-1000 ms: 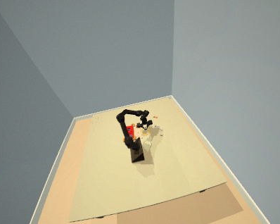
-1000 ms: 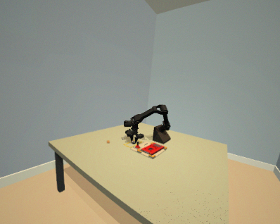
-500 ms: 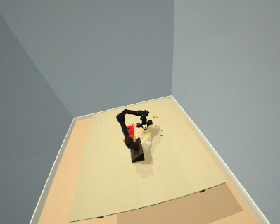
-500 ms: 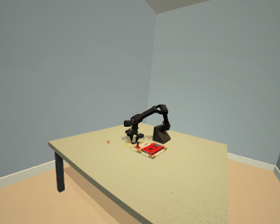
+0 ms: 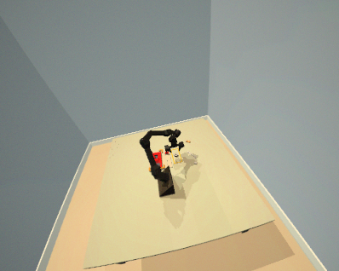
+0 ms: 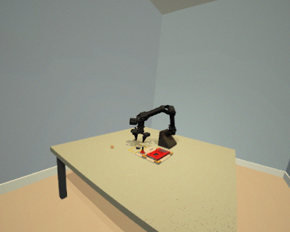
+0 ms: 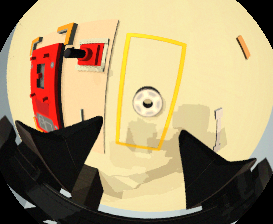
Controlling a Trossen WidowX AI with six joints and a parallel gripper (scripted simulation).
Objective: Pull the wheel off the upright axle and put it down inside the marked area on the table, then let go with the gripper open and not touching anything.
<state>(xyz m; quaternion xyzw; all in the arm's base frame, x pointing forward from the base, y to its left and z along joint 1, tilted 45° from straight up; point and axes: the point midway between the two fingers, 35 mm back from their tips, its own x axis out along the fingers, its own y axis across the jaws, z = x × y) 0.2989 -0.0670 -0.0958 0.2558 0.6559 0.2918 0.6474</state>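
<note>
Now: gripper tip 6 cm above the dark wheel and 1 cm short of it.
</note>
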